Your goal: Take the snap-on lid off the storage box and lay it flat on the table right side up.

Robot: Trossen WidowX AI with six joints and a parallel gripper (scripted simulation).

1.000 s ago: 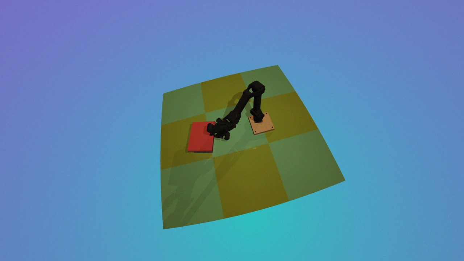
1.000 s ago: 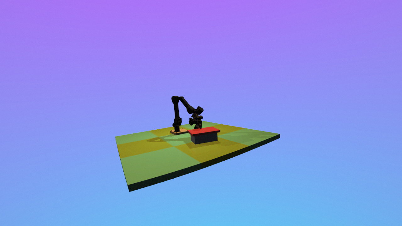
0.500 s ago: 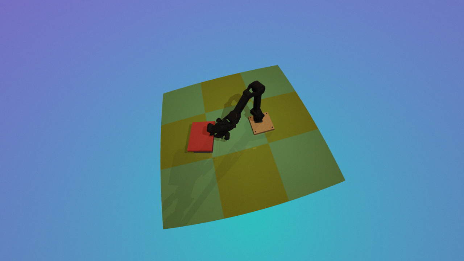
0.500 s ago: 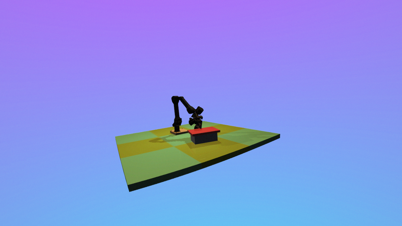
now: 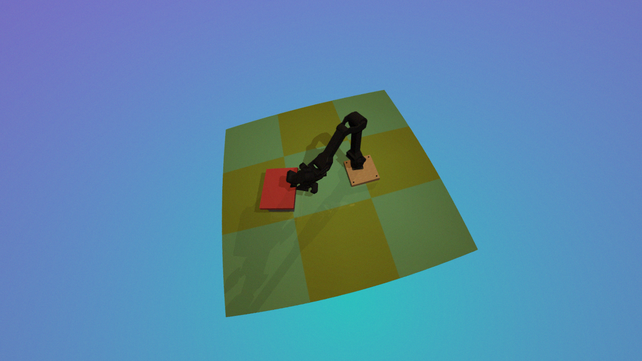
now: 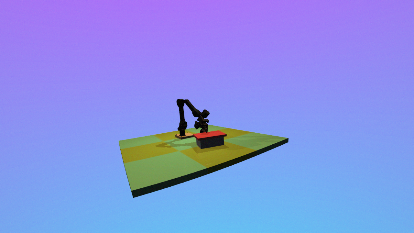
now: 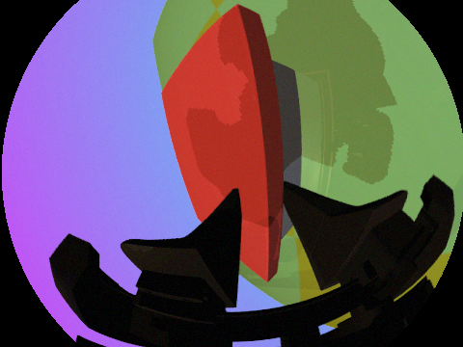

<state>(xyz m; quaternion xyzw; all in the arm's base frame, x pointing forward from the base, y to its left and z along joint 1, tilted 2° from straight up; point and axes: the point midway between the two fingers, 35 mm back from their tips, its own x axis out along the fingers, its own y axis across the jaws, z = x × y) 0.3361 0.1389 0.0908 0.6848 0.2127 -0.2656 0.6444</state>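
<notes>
Right now the red lid is 8 cm ahead of my gripper tip, 1 cm to the right of it and 1 cm above it. Also, from my gripper tip: storage box (8 cm ahead, 1 cm to the right, 4 cm below).
</notes>
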